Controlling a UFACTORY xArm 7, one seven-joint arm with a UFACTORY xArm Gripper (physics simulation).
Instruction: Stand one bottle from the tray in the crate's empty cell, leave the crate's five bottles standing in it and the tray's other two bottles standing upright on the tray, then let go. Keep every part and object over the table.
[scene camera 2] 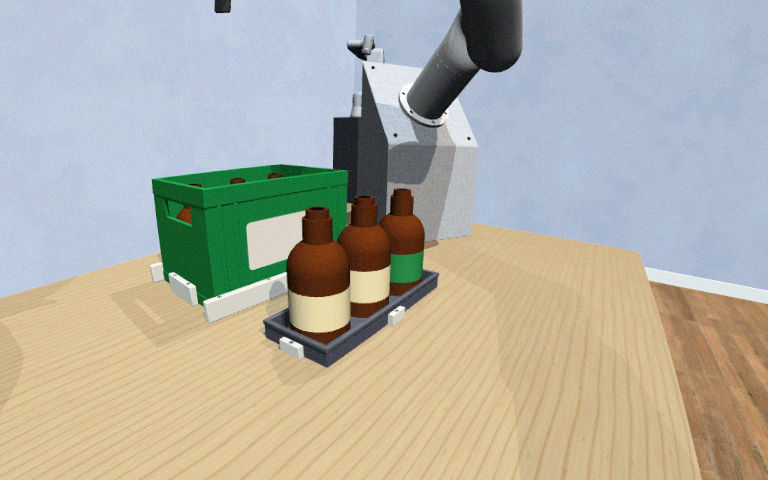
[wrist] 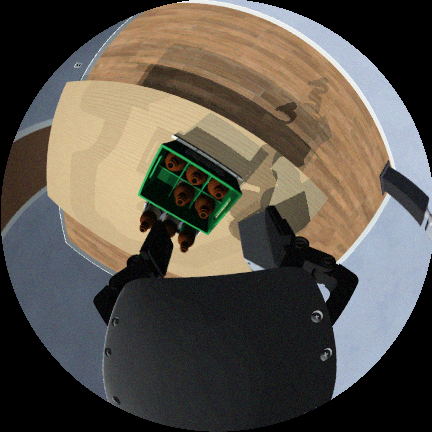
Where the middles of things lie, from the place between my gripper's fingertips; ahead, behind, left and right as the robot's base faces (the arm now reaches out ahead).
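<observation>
You'd find the white rail (scene camera 2: 232,302) 47 cm below my hand, 24 cm to the left of it and 1 cm behind it.
</observation>
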